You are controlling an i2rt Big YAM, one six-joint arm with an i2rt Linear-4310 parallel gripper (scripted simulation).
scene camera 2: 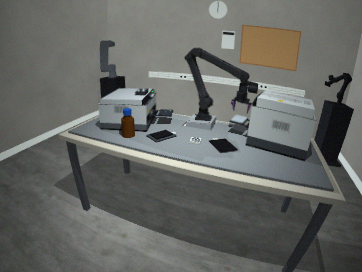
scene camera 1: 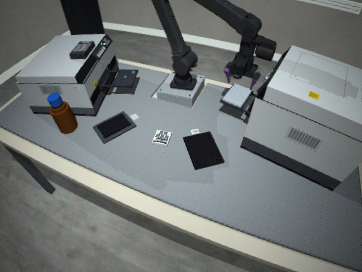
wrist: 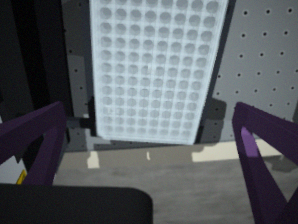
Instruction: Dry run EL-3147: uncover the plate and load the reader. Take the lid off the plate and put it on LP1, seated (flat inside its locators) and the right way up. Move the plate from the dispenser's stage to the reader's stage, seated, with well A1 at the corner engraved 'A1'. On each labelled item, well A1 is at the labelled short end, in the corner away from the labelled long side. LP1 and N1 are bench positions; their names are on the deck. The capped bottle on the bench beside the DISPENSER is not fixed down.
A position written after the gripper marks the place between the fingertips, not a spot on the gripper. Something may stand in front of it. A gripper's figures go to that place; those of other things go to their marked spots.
Scene:
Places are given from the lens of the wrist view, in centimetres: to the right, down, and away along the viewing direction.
gripper (wrist: 149, 111): 0, 0, 13
white multi-well plate (wrist: 154, 92): 0, -2, 18

